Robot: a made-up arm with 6 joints.
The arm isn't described. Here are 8 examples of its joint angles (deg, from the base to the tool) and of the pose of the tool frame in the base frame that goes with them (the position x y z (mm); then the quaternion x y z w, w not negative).
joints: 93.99 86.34 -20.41 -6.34 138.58 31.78
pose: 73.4 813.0 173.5 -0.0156 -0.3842 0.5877 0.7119
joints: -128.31 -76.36 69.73 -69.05 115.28 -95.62
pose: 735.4 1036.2 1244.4 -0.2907 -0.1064 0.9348 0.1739
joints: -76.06 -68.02 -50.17 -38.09 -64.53 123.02
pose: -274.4 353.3 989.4 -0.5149 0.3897 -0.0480 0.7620
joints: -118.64 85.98 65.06 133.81 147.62 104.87
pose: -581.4 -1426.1 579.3 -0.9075 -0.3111 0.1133 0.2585
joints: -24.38 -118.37 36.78 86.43 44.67 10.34
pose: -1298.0 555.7 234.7 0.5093 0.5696 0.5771 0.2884
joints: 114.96 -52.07 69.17 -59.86 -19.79 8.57
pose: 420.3 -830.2 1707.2 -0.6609 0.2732 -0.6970 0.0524
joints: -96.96 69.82 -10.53 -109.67 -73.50 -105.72
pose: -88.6 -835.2 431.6 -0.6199 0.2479 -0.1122 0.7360
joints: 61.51 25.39 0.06 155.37 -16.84 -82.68
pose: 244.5 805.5 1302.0 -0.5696 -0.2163 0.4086 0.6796
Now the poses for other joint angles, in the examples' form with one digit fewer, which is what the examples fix.
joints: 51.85 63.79 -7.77 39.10 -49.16 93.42
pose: 764 773 640 0.732 -0.216 -0.612 0.208
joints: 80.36 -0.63 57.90 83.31 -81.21 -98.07
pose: -31 96 2104 0.550 -0.026 0.024 0.834
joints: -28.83 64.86 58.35 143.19 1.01 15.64
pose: 1257 -579 1063 -0.948 0.251 0.016 0.194
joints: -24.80 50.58 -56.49 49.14 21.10 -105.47
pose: 588 -380 739 0.554 0.567 -0.378 0.477
